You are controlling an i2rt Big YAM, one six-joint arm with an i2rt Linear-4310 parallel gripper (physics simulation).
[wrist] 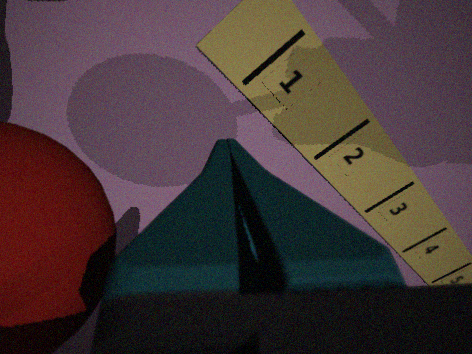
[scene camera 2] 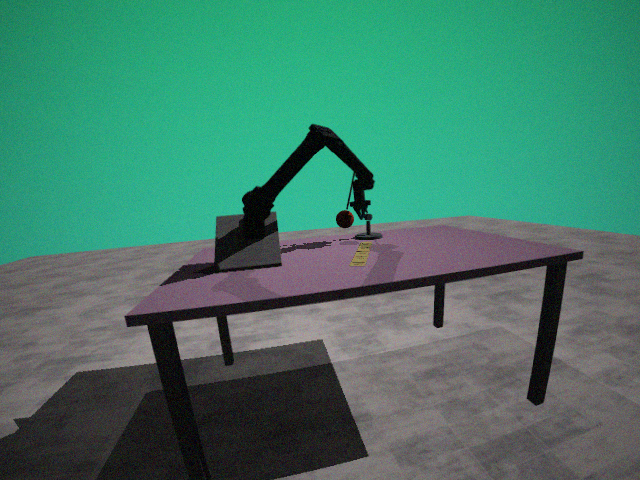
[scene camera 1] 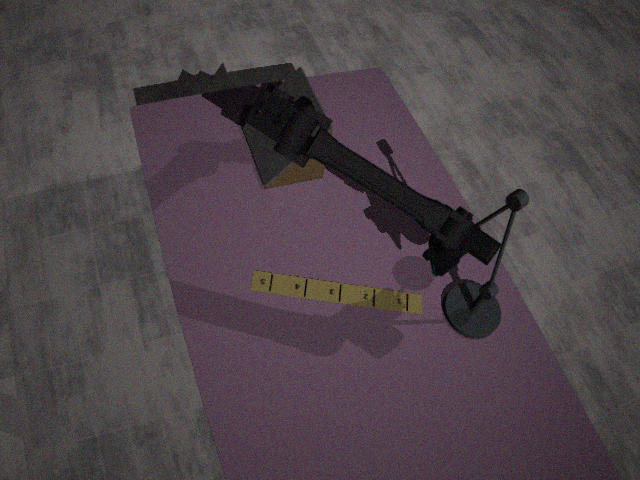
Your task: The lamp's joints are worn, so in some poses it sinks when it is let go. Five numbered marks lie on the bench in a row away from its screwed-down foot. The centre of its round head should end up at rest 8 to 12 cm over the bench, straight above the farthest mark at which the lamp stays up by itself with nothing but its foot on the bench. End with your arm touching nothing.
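Frame: origin at the arm's base, x ahead, y left, z up, level; metres.
Seen in the pictures: gripper, between the fingertips: [wrist: 225, 153] [scene camera 2: 361, 219] [scene camera 1: 434, 274]; arm's base, origin of its link: [scene camera 2: 254, 227].
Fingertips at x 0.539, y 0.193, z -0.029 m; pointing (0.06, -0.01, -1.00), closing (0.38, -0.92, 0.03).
Pixels of each thing's top centre, then the offset from my fingertips to it. "*": a spot on its surface instead. Level surfaces: height alone.
- lamp's round grey foot, a spot on its surface: [scene camera 1: 471, 312] * dx +0.086, dy +0.111, dz -0.106 m
- joint, a spot on its surface: [scene camera 1: 516, 199] * dx +0.015, dy +0.086, dz +0.303 m
- pink bench, height of its surface: dz -0.122 m
The lamp's round grey foot [scene camera 1: 471, 312] [scene camera 2: 374, 236] sits on the bench near the mark 1 end of the strip. Its thin rods rise to a joint [scene camera 1: 516, 199]. Its red round head [scene camera 2: 344, 219] [wrist: 45, 225] hangs above the bench, on the arm-base side of the foot; in scene camera 1 the arm hides it. The yellow strip [scene camera 1: 317, 292] [scene camera 2: 360, 254] [wrist: 235, 45] bears marks 1 to 5. My gripper [wrist: 225, 153] is shut and empty, pointing down beside the head, which is left of the fingers in the wrist view. Whether they touch I cannot tell.
My arm [scene camera 1: 382, 180] [scene camera 2: 294, 162] reaches from its grey base block [scene camera 1: 268, 160] [scene camera 2: 268, 250] across the pink bench [scene camera 1: 361, 403] [scene camera 2: 465, 248]. The forearm passes close to the lamp's rods. The bench's long edge runs just behind the foot. Shadows fall across the strip.
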